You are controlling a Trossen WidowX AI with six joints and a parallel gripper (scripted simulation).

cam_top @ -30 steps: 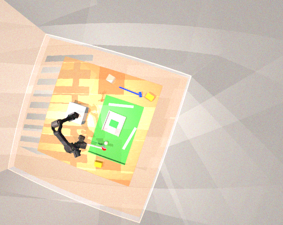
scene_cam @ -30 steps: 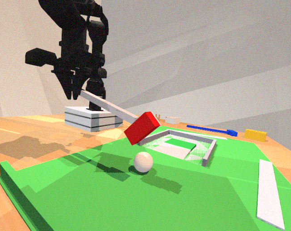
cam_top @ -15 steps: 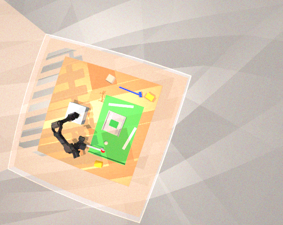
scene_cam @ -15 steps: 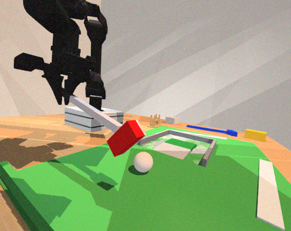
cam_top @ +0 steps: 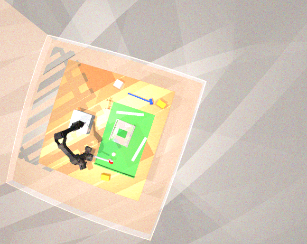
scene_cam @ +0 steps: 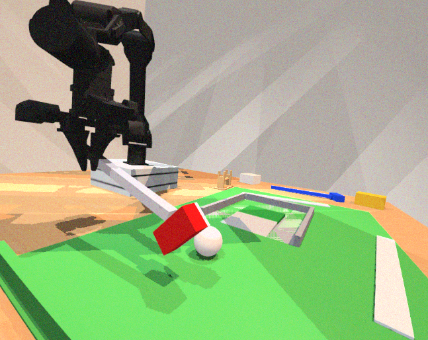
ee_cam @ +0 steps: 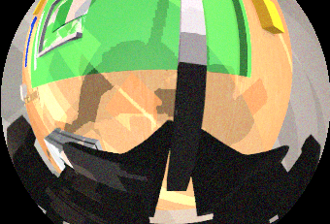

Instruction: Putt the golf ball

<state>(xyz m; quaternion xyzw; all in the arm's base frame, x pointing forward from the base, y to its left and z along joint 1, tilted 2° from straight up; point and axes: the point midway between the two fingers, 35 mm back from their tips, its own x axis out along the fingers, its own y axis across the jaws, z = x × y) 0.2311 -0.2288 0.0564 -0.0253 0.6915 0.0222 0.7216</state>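
The red putter is 120 mm ahead of my gripper tip and 10 mm to the left of it. The rest, counted from my gripper tip: green mat: 270 mm to the left, 250 mm ahead, 100 mm below; white golf ball: 220 mm ahead, 80 mm to the left, 80 mm below; wooden stand: 550 mm to the left, 70 mm below, 70 mm behind.
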